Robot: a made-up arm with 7 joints.
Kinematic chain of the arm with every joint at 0, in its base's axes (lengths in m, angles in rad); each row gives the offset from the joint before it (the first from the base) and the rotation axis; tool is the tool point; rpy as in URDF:
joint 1: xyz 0 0 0.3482 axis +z
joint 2: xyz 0 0 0 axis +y
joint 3: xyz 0 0 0.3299 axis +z
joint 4: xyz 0.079 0 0 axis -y
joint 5: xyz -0.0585 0 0.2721 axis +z
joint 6: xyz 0 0 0 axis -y
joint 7: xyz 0.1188 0 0 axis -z
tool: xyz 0 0 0 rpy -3.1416 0 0
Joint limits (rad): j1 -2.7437..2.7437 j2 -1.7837..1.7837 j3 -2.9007..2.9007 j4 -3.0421..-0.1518 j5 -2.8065..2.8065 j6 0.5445..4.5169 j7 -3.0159..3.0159
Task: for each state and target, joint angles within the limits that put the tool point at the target. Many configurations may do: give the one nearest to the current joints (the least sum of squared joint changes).
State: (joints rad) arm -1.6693 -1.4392 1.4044 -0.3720 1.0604 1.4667 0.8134
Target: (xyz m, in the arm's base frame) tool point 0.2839 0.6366 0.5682
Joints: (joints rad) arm -1.6958 -1.2880 1.3614 -0.4458 1.0476 1.4004 0.8134
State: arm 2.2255 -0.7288 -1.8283 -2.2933 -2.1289 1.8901 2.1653
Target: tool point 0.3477 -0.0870 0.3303
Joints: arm 1.7410 -0.5451 -2.0577 -2.4394 -2.1704 1.9460 2.1653
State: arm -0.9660 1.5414 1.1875 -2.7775 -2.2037 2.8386 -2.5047
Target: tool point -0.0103 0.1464 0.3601
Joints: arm -0.0915 1.4541 1.1951 -3.0176 -2.2331 2.3632 -2.5047
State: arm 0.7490 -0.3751 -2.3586 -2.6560 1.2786 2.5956 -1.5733
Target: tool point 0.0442 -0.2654 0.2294
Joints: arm 1.0246 -0.6637 -2.1958 -2.7898 1.2717 2.4412 -1.5733
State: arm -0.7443 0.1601 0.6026 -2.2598 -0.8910 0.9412 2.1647
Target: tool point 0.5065 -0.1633 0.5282
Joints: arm -0.7393 0.3109 0.5857 -1.6783 -0.9685 1.1431 2.1647
